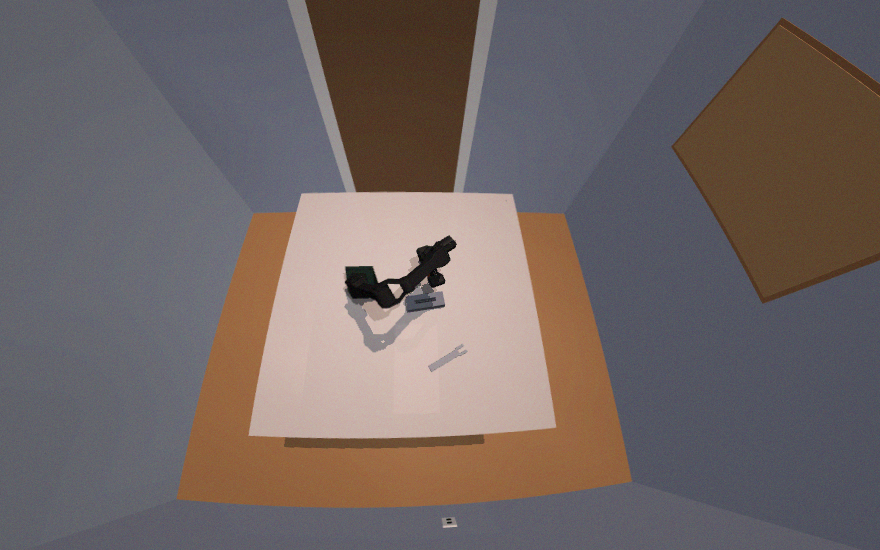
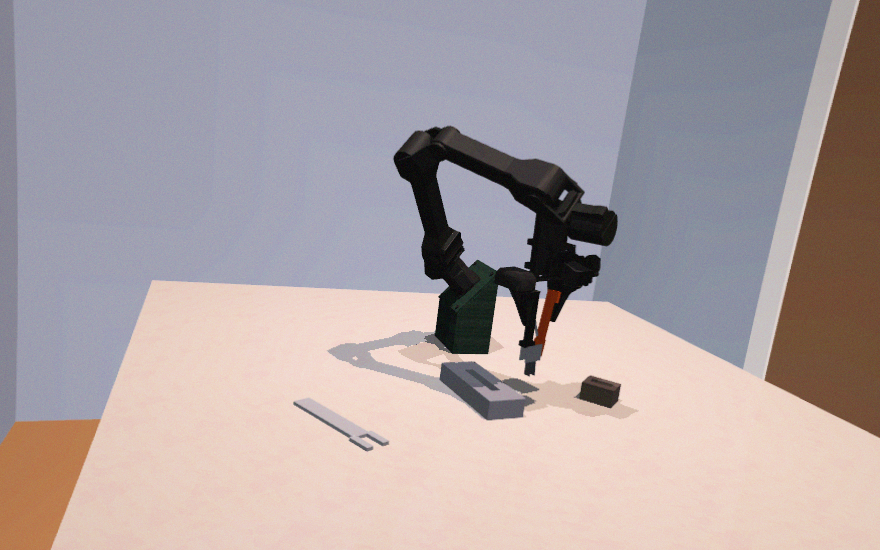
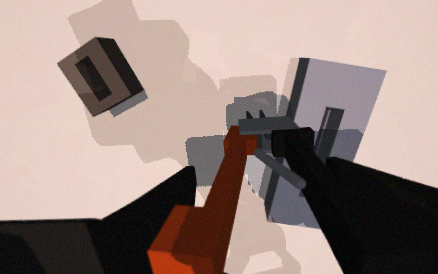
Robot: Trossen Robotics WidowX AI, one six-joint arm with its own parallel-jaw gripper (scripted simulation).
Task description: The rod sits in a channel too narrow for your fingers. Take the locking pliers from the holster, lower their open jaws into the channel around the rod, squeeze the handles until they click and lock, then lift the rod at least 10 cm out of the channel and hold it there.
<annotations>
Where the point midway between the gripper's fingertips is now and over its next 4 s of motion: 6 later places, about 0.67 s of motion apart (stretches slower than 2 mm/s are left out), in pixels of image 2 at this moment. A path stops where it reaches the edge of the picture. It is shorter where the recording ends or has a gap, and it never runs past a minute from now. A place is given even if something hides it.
My gripper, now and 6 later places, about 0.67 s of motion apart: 538,323; 520,323; 503,322; 491,324; 492,322; 491,328; 489,340
</annotations>
